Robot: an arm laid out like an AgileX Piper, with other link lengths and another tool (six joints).
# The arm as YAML. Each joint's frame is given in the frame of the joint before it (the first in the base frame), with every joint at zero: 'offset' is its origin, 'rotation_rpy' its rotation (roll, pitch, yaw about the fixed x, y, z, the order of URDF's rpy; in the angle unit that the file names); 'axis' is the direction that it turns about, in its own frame. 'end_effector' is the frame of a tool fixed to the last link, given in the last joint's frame.
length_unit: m
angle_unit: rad
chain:
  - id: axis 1
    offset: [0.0, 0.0, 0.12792]
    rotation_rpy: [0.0, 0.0, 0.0]
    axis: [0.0, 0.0, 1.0]
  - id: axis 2
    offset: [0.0, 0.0, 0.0]
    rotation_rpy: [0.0, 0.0, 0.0]
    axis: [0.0, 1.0, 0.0]
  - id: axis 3
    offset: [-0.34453, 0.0, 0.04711]
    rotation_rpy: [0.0, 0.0, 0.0]
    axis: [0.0, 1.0, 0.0]
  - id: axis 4
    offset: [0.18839, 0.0, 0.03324]
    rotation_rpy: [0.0, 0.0, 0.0]
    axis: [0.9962, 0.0, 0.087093]
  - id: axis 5
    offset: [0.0, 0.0, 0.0]
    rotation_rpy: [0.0, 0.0, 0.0]
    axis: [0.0, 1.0, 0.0]
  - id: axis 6
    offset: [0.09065, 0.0, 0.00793]
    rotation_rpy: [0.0, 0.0, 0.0]
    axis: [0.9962, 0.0, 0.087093]
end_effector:
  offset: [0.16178, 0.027, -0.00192]
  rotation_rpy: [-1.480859, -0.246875, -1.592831]
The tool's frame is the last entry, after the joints.
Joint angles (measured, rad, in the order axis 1, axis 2, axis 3, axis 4, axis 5, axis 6), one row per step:
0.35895 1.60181 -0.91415 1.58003 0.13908 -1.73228
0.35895 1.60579 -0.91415 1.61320 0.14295 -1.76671
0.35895 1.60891 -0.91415 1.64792 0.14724 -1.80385
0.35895 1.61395 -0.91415 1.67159 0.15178 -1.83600
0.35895 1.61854 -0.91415 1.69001 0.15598 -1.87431
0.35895 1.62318 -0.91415 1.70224 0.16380 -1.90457
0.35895 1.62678 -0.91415 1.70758 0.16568 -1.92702
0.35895 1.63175 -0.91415 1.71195 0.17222 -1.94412
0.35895 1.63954 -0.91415 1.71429 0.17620 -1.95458
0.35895 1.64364 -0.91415 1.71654 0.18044 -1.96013
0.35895 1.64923 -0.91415 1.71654 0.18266 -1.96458
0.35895 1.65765 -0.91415 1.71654 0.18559 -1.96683
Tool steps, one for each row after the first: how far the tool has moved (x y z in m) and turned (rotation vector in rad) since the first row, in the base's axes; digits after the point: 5 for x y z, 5 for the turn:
0.00055 0.00117 -0.00063 0.00161 -0.00042 0.00360
0.00105 0.00236 -0.00082 0.00304 -0.00255 0.00802
0.00147 0.00345 -0.00220 -0.00095 -0.00416 0.01604
0.00176 0.00415 -0.00378 -0.01333 -0.01053 0.03015
0.00152 0.00564 -0.00527 -0.02248 -0.01513 0.04624
0.00171 0.00578 -0.00686 -0.03443 -0.01977 0.05721
0.00147 0.00707 -0.00866 -0.04088 -0.02095 0.06950
0.00168 0.00798 -0.01177 -0.04655 -0.01731 0.07732
0.00158 0.00895 -0.01321 -0.04744 -0.01509 0.08255
0.00174 0.00948 -0.01551 -0.05094 -0.01164 0.08696
0.00201 0.01028 -0.01891 -0.05331 -0.00453 0.09075

